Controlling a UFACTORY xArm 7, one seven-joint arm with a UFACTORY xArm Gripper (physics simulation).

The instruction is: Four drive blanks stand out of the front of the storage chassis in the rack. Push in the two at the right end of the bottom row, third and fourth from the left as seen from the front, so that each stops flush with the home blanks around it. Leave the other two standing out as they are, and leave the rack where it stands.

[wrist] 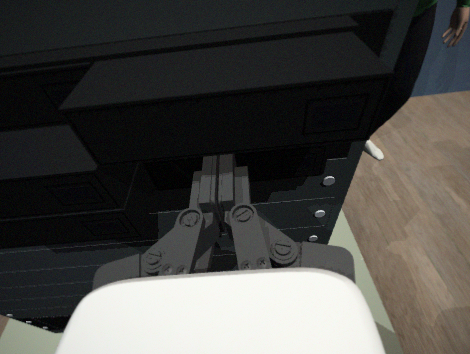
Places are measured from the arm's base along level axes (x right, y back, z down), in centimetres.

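Where they show: gripper, fingertip midpoint: (223, 164).
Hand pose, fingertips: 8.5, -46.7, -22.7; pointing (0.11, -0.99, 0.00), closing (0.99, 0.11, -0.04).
Observation:
Things, the pixels of their top centre, and the offset from my fingertips, as dx, dy, dz.
- dark drive blank, top centre: (220, 28) +1.0, -2.5, -6.5
- second dark blank, top centre: (40, 105) -10.0, -3.5, -3.6
A dark drive blank (215, 127) stands well out of the chassis front at the upper right, its top face and front face both showing. A second dark blank (37, 150) stands out at the left, lower in view and cut off by the view's edge. My gripper (223, 164) is shut and empty. Its fingertips show at the lower edge of the upper right blank's front; I cannot tell whether they touch it. A darker, shadowed front (285, 167) lies below that blank, partly behind the fingers. Deep shadow hides which row each blank is in.
Below the blanks, dark rack panels (292, 202) have round silver screws (328, 180) along the right edge. The upper chassis surface (150, 22) runs across the top. A person (417, 60) stands at the right on the wooden floor (420, 165), beside a blue wall.

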